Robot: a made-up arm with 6 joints.
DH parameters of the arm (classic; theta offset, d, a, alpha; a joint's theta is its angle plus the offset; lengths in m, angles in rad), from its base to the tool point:
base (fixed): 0 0 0 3.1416
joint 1: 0 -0.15 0.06 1.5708
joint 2: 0 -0.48 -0.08 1.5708
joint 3: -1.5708 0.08 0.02 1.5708
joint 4: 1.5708 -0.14 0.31 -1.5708
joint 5: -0.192 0 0.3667 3.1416
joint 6: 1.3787 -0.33 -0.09 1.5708
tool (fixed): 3.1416 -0.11 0 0
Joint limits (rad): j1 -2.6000..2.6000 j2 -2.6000..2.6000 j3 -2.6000..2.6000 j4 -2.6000..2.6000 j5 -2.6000..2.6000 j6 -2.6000..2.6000
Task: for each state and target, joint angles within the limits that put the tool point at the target. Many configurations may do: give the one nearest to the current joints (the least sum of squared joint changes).
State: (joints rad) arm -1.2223 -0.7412 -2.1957 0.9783 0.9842 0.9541
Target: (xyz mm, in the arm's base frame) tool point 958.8 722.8 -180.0
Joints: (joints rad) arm -2.1210 -0.9639 -2.6000 1.5401 0.8820 1.3912
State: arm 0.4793 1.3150 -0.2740 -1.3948 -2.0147 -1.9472
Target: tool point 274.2 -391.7 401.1
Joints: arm 0.2202 1.1712 -0.2568 -1.1208 -2.0049 -2.0836
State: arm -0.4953 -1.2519 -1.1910 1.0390 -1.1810 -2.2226
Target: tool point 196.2 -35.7 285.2
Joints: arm -0.4064 -1.2862 -1.2090 0.9726 -1.2266 -2.1863
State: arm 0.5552 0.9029 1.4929 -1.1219 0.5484 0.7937
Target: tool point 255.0 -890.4 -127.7
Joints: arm 0.7546 1.1048 1.0753 -1.3663 0.3050 0.9233
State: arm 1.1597 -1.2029 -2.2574 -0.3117 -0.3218 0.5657
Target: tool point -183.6 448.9 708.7
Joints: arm 1.6397 -0.4663 -2.6000 -0.8872 -0.7477 0.7743
